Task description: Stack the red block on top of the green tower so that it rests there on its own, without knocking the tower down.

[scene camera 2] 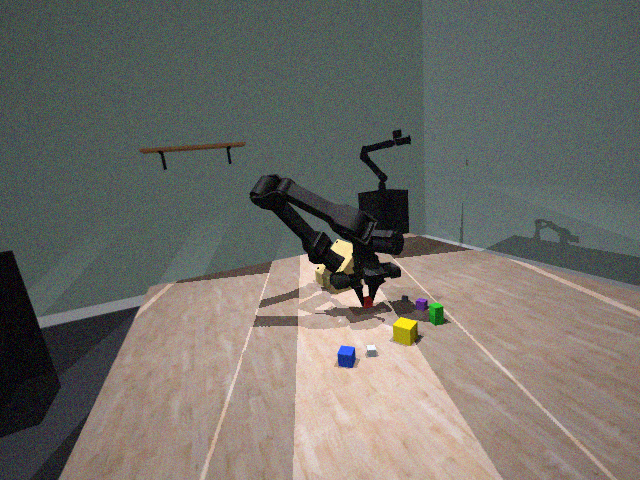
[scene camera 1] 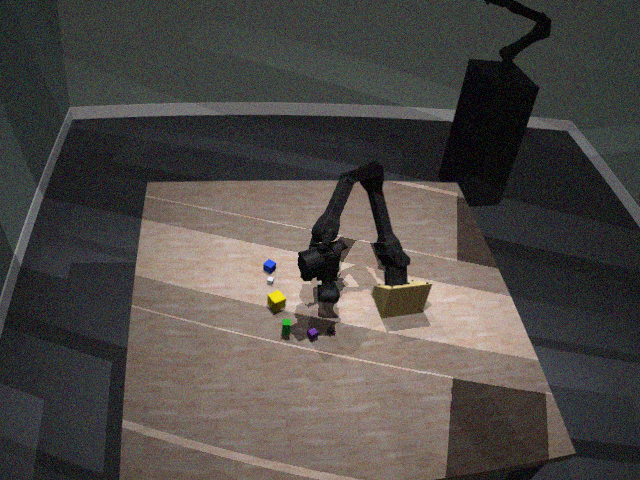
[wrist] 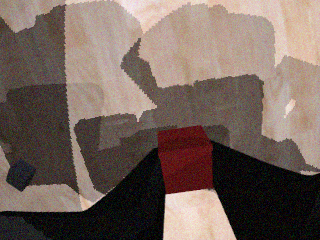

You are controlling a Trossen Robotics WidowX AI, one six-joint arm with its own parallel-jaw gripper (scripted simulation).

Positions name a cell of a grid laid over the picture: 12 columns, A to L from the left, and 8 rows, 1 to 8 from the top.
Scene:
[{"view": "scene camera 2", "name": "my gripper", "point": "G6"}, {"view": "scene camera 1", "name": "my gripper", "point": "G5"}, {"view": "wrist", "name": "my gripper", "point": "G6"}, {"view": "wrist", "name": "red cube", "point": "G6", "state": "held by my gripper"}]

